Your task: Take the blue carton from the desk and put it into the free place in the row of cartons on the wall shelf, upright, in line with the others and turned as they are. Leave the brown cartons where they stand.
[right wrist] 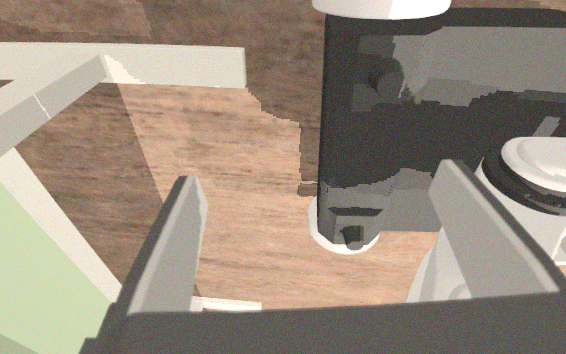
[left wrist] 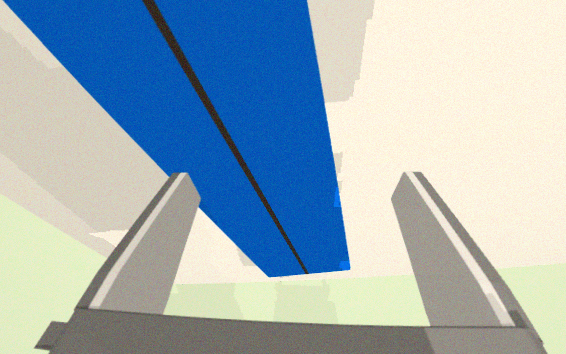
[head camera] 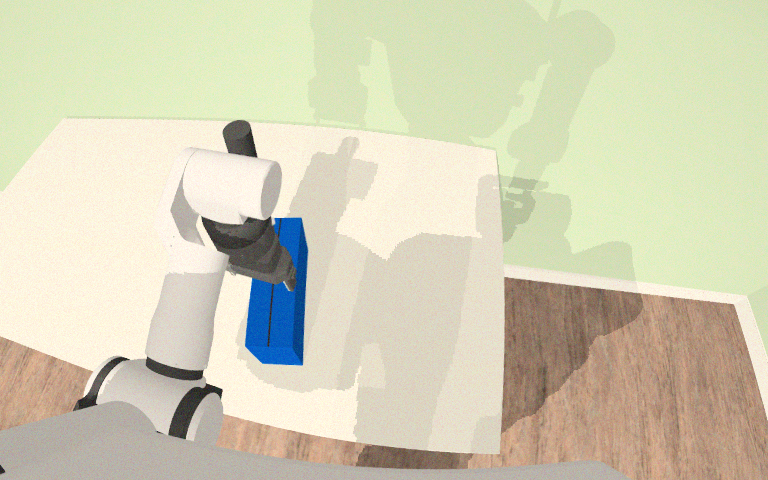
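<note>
The blue carton [head camera: 284, 322] [left wrist: 270, 100] with a dark line along its top stands on the white desk [head camera: 101, 254] [left wrist: 475, 125]. My left gripper [head camera: 291, 281] [left wrist: 292, 185] is open and empty, over the carton. In the left wrist view the carton runs slantwise between the fingers; the tip of the finger at the left of the picture overlaps its edge, while the other finger stands out past its other side. The arm hides part of the carton in the head view. My right gripper [right wrist: 317, 183] is open and empty, away from the desk top. The wall shelf and brown cartons do not show.
The green wall [head camera: 141, 56] rises behind the desk, with the robot's shadow on it. Wooden floor [head camera: 651, 384] [right wrist: 250, 200] lies beside the desk. In the right wrist view a white desk leg [right wrist: 175, 62] is at the upper left and the dark robot base [right wrist: 400, 140] at the right.
</note>
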